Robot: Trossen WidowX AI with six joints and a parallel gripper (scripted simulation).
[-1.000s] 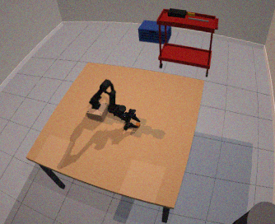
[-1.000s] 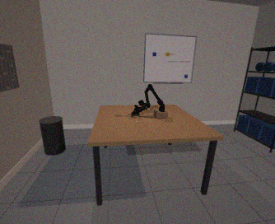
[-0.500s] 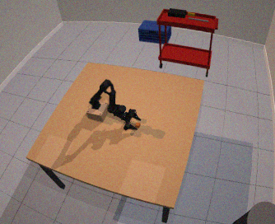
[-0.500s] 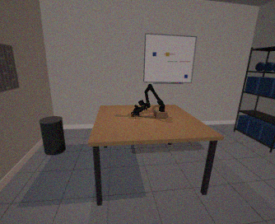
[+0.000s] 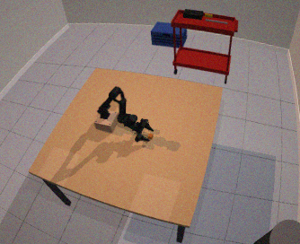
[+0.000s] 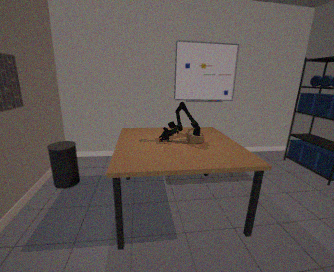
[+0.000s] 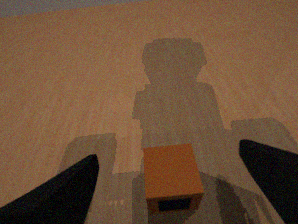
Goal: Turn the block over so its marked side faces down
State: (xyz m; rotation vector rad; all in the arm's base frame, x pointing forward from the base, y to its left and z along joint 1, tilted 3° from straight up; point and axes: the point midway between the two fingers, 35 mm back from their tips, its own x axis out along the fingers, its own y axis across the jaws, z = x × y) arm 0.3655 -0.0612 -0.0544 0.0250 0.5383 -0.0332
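The orange block lies 2 cm behind my gripper tip and 1 cm below it.
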